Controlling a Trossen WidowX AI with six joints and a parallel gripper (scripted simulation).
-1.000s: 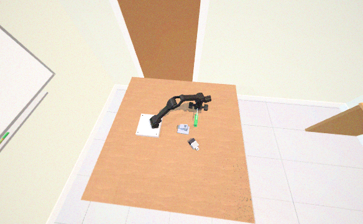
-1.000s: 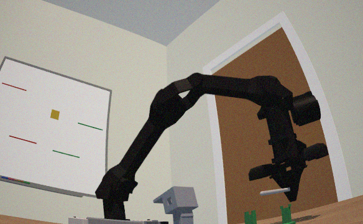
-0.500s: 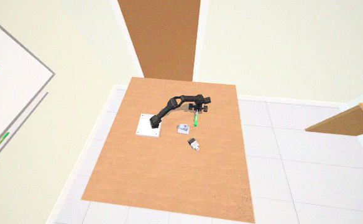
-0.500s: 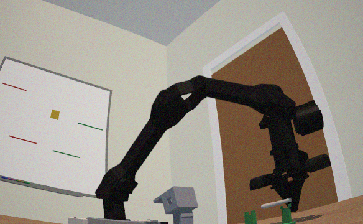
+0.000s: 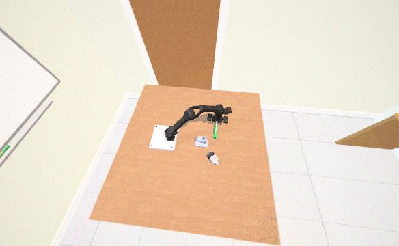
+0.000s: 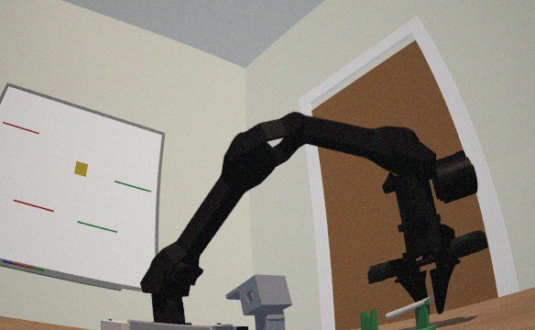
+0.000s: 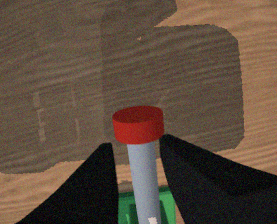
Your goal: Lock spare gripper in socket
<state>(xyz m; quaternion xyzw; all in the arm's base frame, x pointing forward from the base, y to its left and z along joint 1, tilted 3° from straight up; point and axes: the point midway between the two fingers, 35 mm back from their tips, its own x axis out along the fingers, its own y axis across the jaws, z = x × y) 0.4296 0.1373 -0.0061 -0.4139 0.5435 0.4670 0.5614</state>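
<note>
Right now the green stand is 10 cm to the right of my gripper tip and 2 cm behind it. Also, from my gripper tip: grey mount 19 cm to the right, 15 cm behind, 3 cm above; spare gripper 35 cm to the right, 7 cm behind.
</note>
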